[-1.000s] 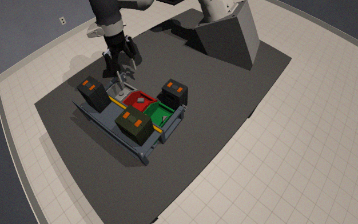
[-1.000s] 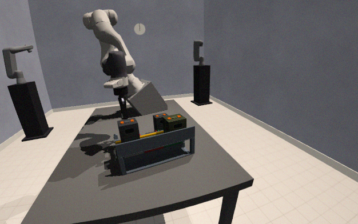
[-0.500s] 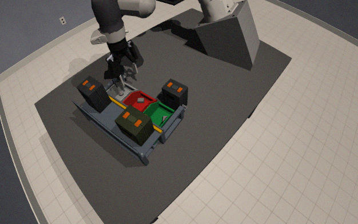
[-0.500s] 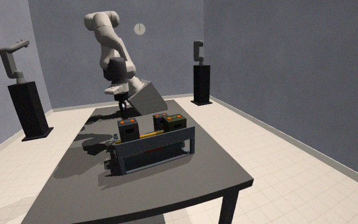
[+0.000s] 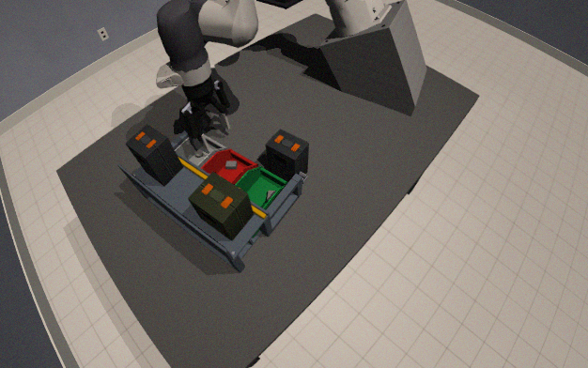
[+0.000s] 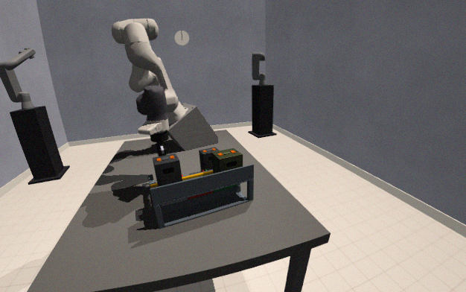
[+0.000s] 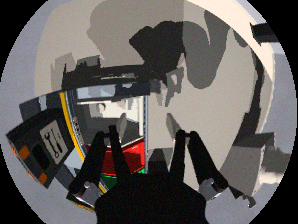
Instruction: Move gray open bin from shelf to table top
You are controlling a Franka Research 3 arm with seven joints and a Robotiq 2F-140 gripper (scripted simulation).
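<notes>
Now: hand 9 cm short of the gray open bin, 3 cm above it and 1 cm to the right of it. The rest, counted from my hand: red bin (12 cm to the left, 8 cm ahead, 3 cm below); green bin (23 cm to the left, 8 cm ahead, 3 cm below); yellow rail (14 cm ahead, 12 cm to the left, 3 cm above).
</notes>
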